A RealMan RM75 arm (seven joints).
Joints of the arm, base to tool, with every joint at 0 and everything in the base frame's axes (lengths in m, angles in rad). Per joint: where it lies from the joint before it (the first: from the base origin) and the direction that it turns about. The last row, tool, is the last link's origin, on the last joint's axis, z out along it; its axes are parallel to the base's.
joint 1: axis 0 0 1 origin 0.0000 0.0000 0.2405
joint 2: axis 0 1 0 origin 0.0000 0.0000 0.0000
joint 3: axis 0 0 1 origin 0.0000 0.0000 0.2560
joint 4: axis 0 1 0 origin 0.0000 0.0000 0.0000
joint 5: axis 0 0 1 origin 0.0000 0.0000 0.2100
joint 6: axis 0 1 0 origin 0.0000 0.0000 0.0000
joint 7: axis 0 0 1 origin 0.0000 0.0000 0.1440
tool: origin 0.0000 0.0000 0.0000
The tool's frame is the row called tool.
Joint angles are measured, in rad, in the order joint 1, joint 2, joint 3, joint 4, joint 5, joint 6, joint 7. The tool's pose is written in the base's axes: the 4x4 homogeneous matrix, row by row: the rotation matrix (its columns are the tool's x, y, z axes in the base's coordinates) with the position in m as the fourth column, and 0 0 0 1 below. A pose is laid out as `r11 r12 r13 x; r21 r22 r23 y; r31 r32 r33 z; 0 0 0 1`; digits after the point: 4 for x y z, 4 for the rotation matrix.
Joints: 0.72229, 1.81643, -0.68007, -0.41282, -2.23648, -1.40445, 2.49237
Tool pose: 0.0345 -0.9973 -0.0649 0.2939; -0.9408 -0.0543 0.3347 0.3860; -0.3373 0.0495 -0.9401 0.0596; 0 0 0 1
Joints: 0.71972, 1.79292, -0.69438, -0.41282, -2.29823, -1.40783, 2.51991
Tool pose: 0.0275 -0.9996 0.0085 0.3053; -0.9522 -0.0236 0.3045 0.3821; -0.3042 -0.0165 -0.9525 0.0677; 0 0 0 1
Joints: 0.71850, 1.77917, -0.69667, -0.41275, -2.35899, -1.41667, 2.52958
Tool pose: 0.0286 -0.9975 0.0650 0.3141; -0.9622 -0.0098 0.2721 0.3774; -0.2708 -0.0703 -0.9601 0.0727; 0 0 0 1
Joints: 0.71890, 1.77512, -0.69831, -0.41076, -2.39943, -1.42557, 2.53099
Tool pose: 0.0310 -0.9948 0.0965 0.3187; -0.9699 -0.0066 0.2433 0.3734; -0.2414 -0.1012 -0.9651 0.0734; 0 0 0 1
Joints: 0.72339, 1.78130, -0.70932, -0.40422, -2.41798, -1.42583, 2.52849
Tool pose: 0.0375 -0.9932 0.1104 0.3193; -0.9759 -0.0126 0.2177 0.3710; -0.2148 -0.1159 -0.9698 0.0683; 0 0 0 1
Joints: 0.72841, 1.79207, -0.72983, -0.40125, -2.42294, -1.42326, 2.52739
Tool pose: 0.0473 -0.9919 0.1181 0.3177; -0.9806 -0.0236 0.1947 0.3696; -0.1903 -0.1250 -0.9737 0.0613; 0 0 0 1
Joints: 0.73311, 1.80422, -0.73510, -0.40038, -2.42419, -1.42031, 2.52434
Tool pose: 0.0548 -0.9920 0.1138 0.3150; -0.9822 -0.0331 0.1849 0.3694; -0.1796 -0.1219 -0.9761 0.0551; 0 0 0 1
